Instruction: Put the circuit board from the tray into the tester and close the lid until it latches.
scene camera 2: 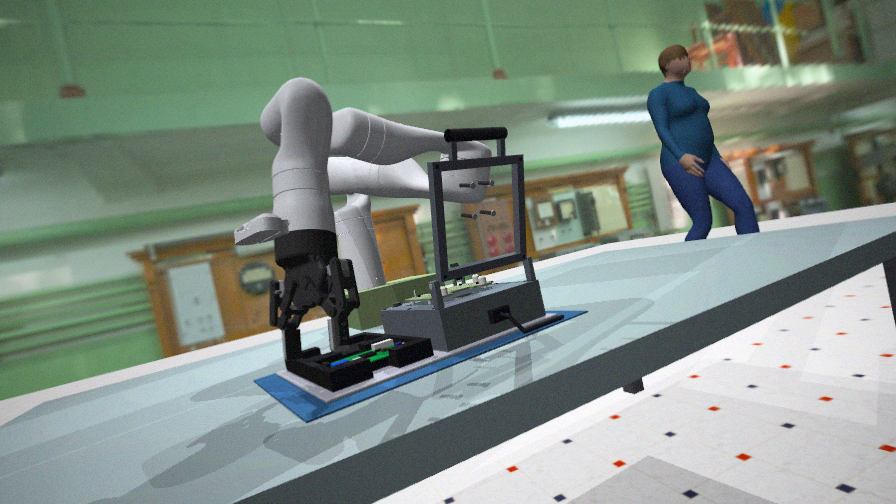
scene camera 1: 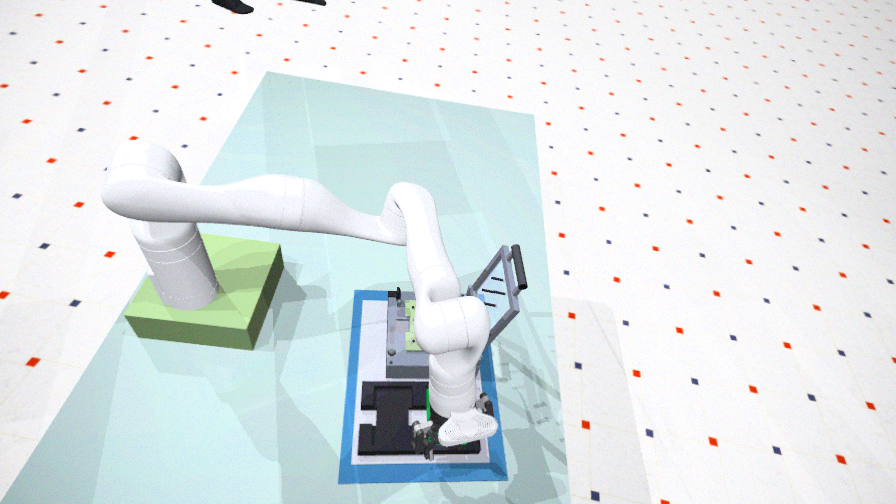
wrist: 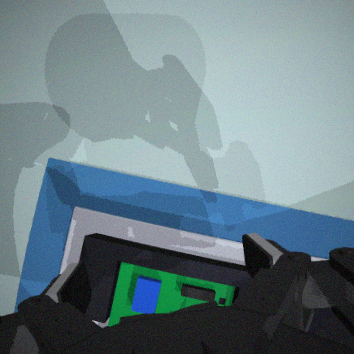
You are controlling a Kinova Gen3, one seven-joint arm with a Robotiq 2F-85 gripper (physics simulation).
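Where they show: gripper, fingertip midpoint: (scene camera 2: pixel 315 356) (wrist: pixel 166 265); arm's base at its link origin: (scene camera 2: pixel 368 287) (scene camera 1: pixel 192 290).
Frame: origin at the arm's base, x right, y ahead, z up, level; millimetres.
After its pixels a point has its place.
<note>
The green circuit board (scene camera 1: pixel 428 404) @(x 238, y 444, z -62 mm) (scene camera 2: pixel 379 356) @(x 255, y 499, z -61 mm) (wrist: pixel 170 289) @(x 307, y 473, z -61 mm) lies in the right-hand part of the black tray (scene camera 1: pixel 401 446) @(x 315, y 386, z -53 mm) (scene camera 2: pixel 347 378) @(x 314, y 530, z -66 mm) (wrist: pixel 102 252) @(x 324, y 516, z -53 mm), seen from scene camera 1; the arm hides much of it there. My gripper (scene camera 1: pixel 455 423) (scene camera 2: pixel 315 346) @(x 325, y 477, z -40 mm) (wrist: pixel 166 265) @(x 325, y 477, z -40 mm) is open, pointing down low at the tray, one finger toward either side of the board, with nothing gripped. The grey tester (scene camera 1: pixel 407 368) @(x 175, y 406, z -32 mm) (scene camera 2: pixel 463 325) @(x 155, y 550, z -50 mm) stands beside the tray. Its lid (scene camera 1: pixel 501 327) @(x 174, y 565, z 103 mm) (scene camera 2: pixel 476 161) @(x 109, y 590, z 152 mm) stands upright, open, with a black handle (scene camera 1: pixel 519 267) @(x 110, y 591, z 194 mm) (scene camera 2: pixel 476 134) @(x 109, y 601, z 184 mm) on top. No circuit board is visible on the tester's pale green plate (scene camera 1: pixel 410 342) @(x 133, y 413, z -7 mm).
Tray and tester stand on a white sheet with a blue border (scene camera 1: pixel 422 473) @(x 356, y 423, z -79 mm) (scene camera 2: pixel 307 407) @(x 364, y 532, z -79 mm) (wrist: pixel 35 260) @(x 305, y 572, z -79 mm). A black lever (scene camera 2: pixel 541 324) @(x 60, y 594, z -75 mm) sticks out of the tester's side. The green base block (scene camera 1: pixel 194 332) @(x 73, y 8, z -35 mm) carries the arm. A person (scene camera 2: pixel 682 125) stands beyond the table.
</note>
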